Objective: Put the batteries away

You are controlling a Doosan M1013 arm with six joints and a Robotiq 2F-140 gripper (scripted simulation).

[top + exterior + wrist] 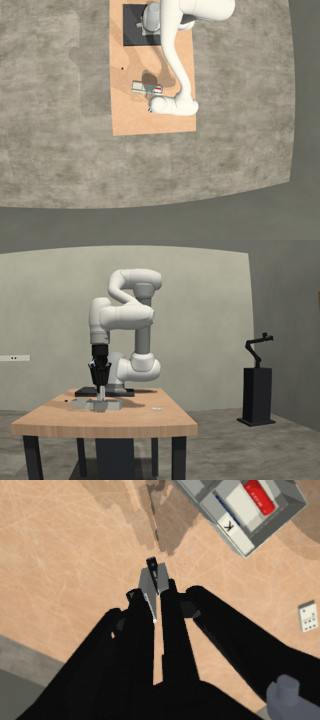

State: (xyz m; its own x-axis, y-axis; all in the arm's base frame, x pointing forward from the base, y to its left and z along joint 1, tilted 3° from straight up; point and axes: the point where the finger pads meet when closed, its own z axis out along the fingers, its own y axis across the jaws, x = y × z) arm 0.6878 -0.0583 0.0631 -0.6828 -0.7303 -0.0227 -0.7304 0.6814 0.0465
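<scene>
Right now the red battery is 13 cm behind my hand, 8 cm below it and 6 cm to the left of it. From my hand the other things lie so: grey bin row 13 cm behind, 8 cm below, 3 cm to the right; then black battery 3 cm below; then blue battery 9 cm behind, 8 cm below, 4 cm to the left.
</scene>
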